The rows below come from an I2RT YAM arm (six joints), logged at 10 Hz.
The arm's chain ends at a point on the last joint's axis. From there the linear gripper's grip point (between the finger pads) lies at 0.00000 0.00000 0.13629 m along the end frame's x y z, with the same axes.
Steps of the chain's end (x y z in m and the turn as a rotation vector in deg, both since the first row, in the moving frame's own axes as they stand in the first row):
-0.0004 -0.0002 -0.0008 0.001 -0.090 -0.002
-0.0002 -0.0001 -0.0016 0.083 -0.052 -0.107
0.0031 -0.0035 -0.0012 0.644 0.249 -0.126
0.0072 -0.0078 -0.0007 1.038 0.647 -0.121
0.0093 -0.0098 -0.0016 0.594 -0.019 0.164
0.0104 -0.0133 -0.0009 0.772 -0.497 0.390
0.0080 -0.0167 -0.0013 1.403 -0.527 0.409
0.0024 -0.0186 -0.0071 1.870 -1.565 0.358
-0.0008 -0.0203 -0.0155 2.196 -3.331 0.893
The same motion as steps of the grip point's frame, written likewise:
-0.0006 -0.0002 -0.0008 0.001 -0.090 -0.002
-0.0003 -0.0003 -0.0016 0.083 -0.052 -0.107
0.0037 -0.0050 -0.0012 0.644 0.249 -0.126
0.0087 -0.0103 -0.0007 1.038 0.647 -0.121
0.0093 -0.0112 -0.0016 0.594 -0.019 0.164
0.0092 -0.0151 -0.0009 0.772 -0.497 0.390
0.0068 -0.0200 -0.0013 1.403 -0.527 0.409
-0.0013 -0.0231 -0.0072 1.870 -1.565 0.358
-0.0087 -0.0256 -0.0158 2.196 -3.331 0.893

